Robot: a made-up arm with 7 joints. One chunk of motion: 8 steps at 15 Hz.
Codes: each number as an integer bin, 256 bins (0 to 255) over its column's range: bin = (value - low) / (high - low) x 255, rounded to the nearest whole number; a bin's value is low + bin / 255 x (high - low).
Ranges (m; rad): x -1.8..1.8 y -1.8..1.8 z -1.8..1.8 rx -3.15..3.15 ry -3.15..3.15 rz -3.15..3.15
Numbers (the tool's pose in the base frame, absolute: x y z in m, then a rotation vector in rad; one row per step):
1: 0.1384 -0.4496 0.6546 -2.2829 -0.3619 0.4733
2: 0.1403 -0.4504 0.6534 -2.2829 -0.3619 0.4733
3: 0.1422 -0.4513 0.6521 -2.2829 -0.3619 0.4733
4: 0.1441 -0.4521 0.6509 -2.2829 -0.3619 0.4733
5: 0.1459 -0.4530 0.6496 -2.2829 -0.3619 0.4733
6: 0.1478 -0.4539 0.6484 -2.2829 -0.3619 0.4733
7: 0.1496 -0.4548 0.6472 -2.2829 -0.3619 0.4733
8: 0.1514 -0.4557 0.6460 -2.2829 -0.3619 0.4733
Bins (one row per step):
1: 137 96 174 35 113 147
2: 137 96 174 35 113 147
3: 138 96 174 35 113 147
4: 138 95 174 35 113 147
5: 138 95 174 35 113 147
6: 138 95 173 35 113 147
7: 138 95 173 35 113 147
8: 138 95 173 35 113 147

